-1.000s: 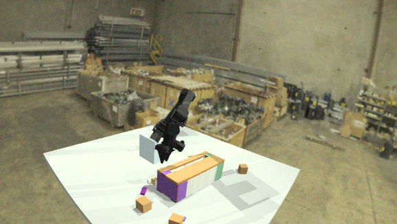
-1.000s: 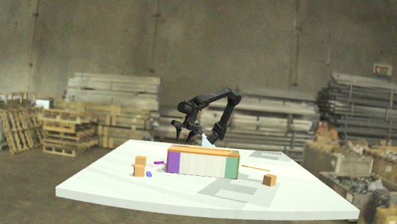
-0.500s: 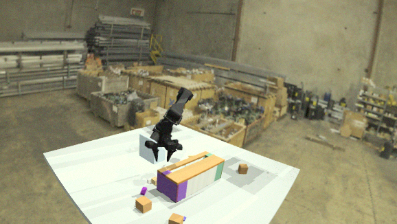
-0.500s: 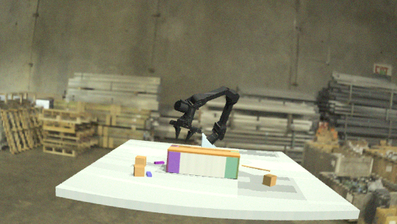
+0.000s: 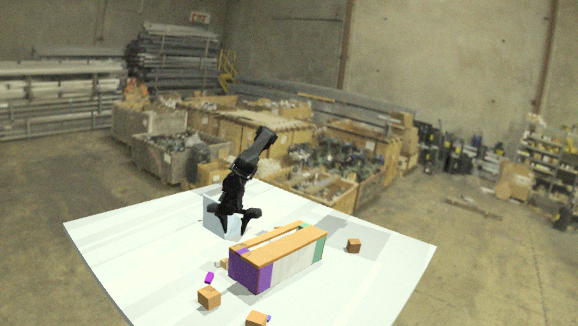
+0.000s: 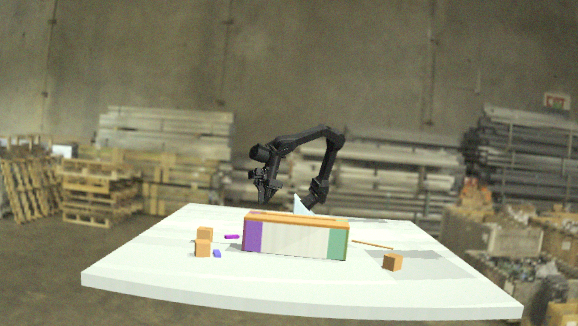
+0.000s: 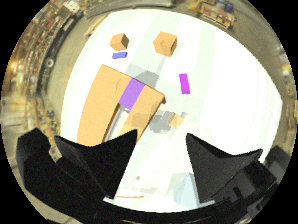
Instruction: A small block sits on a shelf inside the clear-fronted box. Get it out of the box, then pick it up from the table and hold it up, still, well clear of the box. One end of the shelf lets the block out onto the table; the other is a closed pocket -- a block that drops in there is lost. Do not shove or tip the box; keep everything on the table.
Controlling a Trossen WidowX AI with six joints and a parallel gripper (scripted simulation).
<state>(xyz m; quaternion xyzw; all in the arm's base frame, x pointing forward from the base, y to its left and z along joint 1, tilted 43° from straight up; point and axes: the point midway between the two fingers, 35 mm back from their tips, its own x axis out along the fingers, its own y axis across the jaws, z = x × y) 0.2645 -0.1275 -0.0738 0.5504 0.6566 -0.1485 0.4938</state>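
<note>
My gripper tip is 140 mm above the small tan block, 20 mm past it and 10 mm to the left of it. The rest, counted from my gripper tip: small purple piece 150 mm below, 110 mm to the right, 10 mm ahead; then thin orange stick 460 mm to the left, 150 mm below, 120 mm behind.
</note>
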